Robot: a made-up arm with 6 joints. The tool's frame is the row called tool. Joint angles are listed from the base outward. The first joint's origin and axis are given. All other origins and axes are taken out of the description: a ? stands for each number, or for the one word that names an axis. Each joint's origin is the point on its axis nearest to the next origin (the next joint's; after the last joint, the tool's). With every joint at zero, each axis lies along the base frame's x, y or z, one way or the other. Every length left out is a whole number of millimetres.
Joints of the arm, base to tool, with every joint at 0 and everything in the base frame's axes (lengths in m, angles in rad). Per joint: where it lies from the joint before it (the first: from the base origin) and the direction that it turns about. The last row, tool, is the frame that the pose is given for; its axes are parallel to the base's.
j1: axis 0 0 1 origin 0 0 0.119
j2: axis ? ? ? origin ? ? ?
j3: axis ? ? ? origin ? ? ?
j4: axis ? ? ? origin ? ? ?
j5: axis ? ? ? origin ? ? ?
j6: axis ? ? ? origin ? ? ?
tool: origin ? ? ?
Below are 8 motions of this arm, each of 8 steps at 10 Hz.
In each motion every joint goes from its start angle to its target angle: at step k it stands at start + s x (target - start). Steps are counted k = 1, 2, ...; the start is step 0. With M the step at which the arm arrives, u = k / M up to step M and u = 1 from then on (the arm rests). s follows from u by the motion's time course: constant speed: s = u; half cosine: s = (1 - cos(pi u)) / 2; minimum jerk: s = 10 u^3 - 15 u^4 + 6 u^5.
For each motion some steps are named. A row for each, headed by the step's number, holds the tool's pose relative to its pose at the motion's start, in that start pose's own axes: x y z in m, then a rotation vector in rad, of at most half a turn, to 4 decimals.
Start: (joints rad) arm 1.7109 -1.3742 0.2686 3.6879 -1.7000 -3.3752
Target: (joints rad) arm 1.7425 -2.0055 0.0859 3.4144 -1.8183 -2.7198
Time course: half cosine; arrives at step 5
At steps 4, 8:
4: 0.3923 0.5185 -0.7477 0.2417 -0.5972 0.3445
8: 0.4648 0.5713 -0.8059 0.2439 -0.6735 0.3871

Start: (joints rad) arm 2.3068 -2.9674 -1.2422 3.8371 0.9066 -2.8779
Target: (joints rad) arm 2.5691 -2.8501 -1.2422 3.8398 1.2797 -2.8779
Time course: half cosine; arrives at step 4
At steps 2, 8:
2: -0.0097 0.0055 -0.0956 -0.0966 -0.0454 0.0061
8: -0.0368 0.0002 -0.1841 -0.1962 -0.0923 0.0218

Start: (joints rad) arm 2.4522 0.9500 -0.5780 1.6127 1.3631 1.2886
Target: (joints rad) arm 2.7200 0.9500 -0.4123 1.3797 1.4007 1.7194
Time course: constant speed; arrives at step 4
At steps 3, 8:
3: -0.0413 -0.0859 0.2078 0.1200 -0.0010 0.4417
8: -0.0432 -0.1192 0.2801 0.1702 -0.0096 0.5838

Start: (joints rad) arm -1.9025 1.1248 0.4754 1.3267 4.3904 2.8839
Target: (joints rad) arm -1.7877 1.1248 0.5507 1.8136 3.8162 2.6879
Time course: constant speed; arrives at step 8
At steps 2, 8:
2: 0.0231 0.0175 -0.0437 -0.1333 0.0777 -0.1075
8: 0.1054 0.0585 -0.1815 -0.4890 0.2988 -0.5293

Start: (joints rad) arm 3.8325 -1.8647 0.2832 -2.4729 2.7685 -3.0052
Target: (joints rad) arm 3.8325 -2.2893 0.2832 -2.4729 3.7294 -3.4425
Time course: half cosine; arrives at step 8
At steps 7, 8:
7: 0.3150 0.3187 0.3293 0.3616 -1.2254 -0.3863
8: 0.3260 0.3307 0.3444 0.3876 -1.2711 -0.4017

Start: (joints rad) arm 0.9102 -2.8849 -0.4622 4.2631 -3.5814 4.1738
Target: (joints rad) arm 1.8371 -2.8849 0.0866 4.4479 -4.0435 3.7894
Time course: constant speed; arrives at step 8
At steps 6, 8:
6: -0.1226 -0.2401 0.0696 -0.0245 0.7865 -0.0198
8: -0.0976 -0.3458 0.1267 -0.1713 1.0055 -0.0615

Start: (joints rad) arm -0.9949 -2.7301 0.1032 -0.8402 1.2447 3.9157
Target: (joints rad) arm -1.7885 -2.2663 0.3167 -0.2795 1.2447 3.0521
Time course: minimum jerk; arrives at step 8
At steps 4, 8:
4: -0.4727 -0.3757 -0.1149 0.5403 -0.4502 -0.6172
8: -0.9687 -0.5527 -0.5696 1.2087 -0.6893 -1.2335

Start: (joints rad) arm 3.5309 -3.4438 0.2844 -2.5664 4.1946 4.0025
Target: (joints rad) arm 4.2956 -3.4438 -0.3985 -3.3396 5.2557 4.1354
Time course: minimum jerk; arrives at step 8
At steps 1, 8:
1: 0.0030 0.0034 -0.0031 -0.0038 -0.0356 0.0088
8: 0.3644 0.3039 0.0196 -0.1917 -2.1504 -0.4085

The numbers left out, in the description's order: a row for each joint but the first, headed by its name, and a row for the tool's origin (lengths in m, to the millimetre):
j2: axis 0 1 0, xyz 0 0.035 0
j3: axis 0 1 0, xyz 0 0 0.971
j4: axis 0 0 1, xyz 0 0 0.652
j5: axis 0 1 0, xyz 0 0 0
j6: axis 0 0 1, xyz 0 0 0.094
tool: xyz 0 0 0

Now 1 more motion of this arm.
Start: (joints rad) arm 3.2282 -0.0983 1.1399 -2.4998 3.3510 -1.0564
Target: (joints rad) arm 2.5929 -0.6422 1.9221 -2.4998 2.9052 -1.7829
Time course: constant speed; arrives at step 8
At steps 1, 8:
1: -0.0340 -0.0259 0.0533 0.0634 0.0407 -0.0391
8: -0.0554 -0.0639 0.5004 0.3556 0.5669 -0.4534

